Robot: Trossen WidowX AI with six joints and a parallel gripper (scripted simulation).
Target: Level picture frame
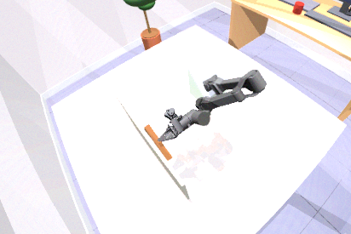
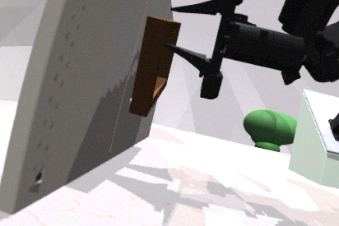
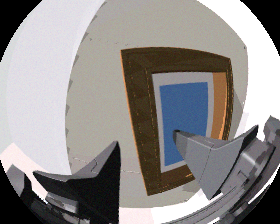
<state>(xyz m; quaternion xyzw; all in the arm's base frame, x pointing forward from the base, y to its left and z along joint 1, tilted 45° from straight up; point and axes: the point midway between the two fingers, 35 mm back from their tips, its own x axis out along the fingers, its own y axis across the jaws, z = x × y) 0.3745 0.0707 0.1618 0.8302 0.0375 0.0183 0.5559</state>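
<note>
The brown picture frame is 10 mm ahead of my gripper tip, 20 mm to the right of it and 50 mm below it. Round my gripper tip: wall panel 20 mm ahead, 10 mm to the right, 50 mm below.
</note>
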